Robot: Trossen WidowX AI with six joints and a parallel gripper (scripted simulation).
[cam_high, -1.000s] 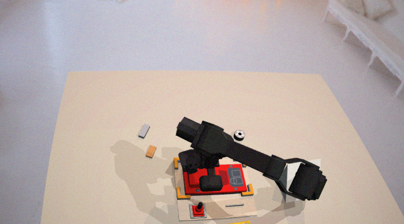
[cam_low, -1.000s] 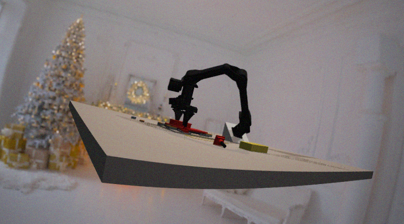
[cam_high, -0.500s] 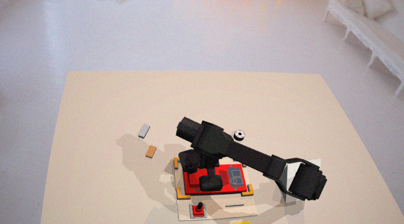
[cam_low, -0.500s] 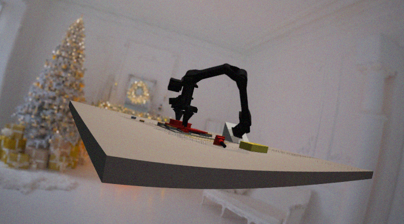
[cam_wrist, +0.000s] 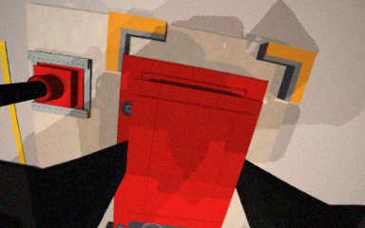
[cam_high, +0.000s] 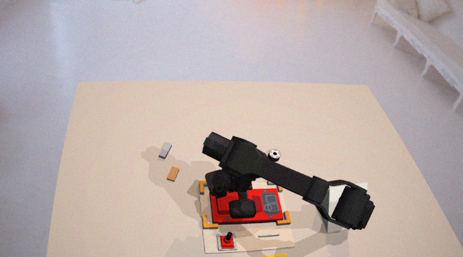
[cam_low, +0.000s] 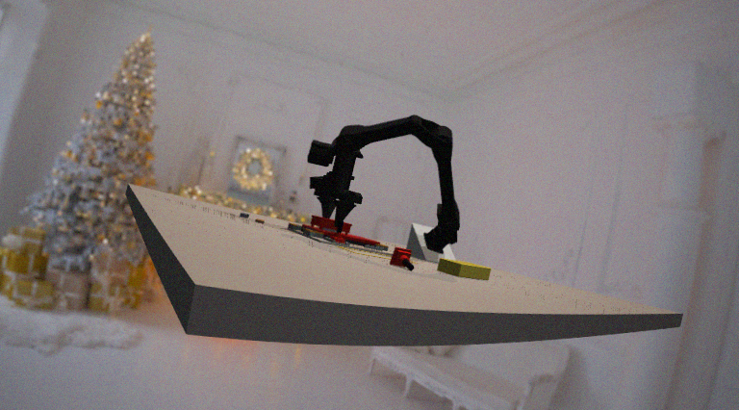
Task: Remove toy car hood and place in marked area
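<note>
Now: the pale fixture plate 30 mm below my gripper tip, 30 mm behind it and 10 mm to the left of it. From my gripper tip the other things lie so: black-and-white wheel: 200 mm to the right, 160 mm behind, 30 mm below; then red hood: 10 mm above; then orange block: 170 mm ahead, 110 mm to the right, 40 mm below.
</note>
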